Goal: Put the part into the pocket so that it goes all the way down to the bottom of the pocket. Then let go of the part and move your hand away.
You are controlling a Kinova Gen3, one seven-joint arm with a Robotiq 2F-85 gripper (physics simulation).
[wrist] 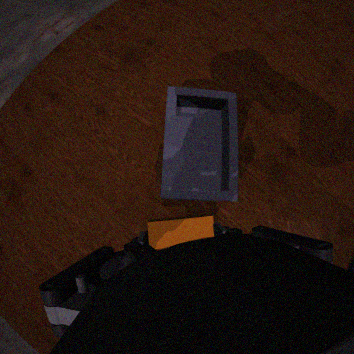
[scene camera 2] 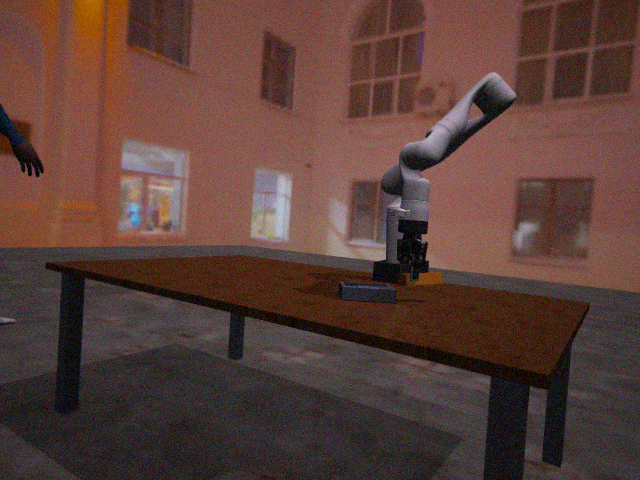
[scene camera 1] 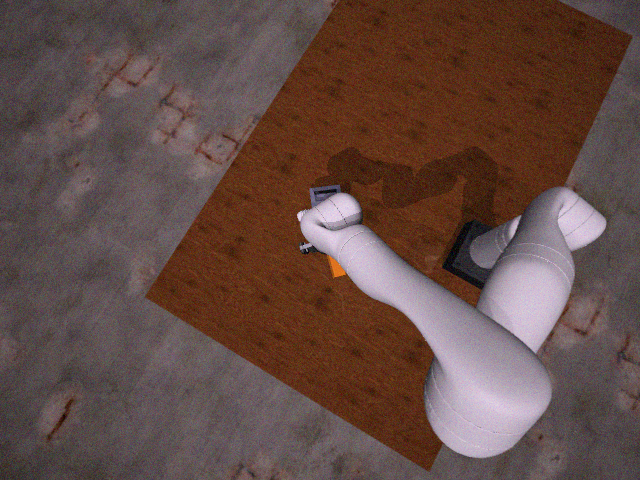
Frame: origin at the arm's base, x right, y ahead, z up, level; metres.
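Where they show: gripper, fingertip midpoint: (wrist: 180, 236) (scene camera 2: 408, 279); arm's base, origin of the base link: (scene camera 1: 486, 251).
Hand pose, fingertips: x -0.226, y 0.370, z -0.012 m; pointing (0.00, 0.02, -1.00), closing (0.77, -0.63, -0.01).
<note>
Each offset is from my fingertips to the top centre of the thing. Level surfaces: height alone.
The part is a flat orange block {dx -0.024, dy -0.026, dz +0.024 m} (scene camera 1: 336, 268) (scene camera 2: 425, 278) (wrist: 180, 231). My gripper (scene camera 2: 411, 262) is shut on it and holds it lengthwise, low over the wooden table {dz -0.060 m} (scene camera 1: 413, 92) (scene camera 2: 216, 281) (wrist: 88, 140). The pocket is a grey rectangular block with an open recess {dx +0.094, dy +0.053, dz -0.024 m} (scene camera 1: 323, 193) (scene camera 2: 366, 292) (wrist: 199, 194). It lies on the table just beyond the part, and its recess is empty. In the wrist view the part's near end is hidden under the dark gripper body. In the overhead view my forearm covers most of the gripper and the part.
The arm's black base (scene camera 1: 461, 256) (scene camera 2: 384, 270) stands on the table behind the gripper. A person's hand (scene camera 2: 28, 157) shows at the far left edge of the side view, away from the table.
</note>
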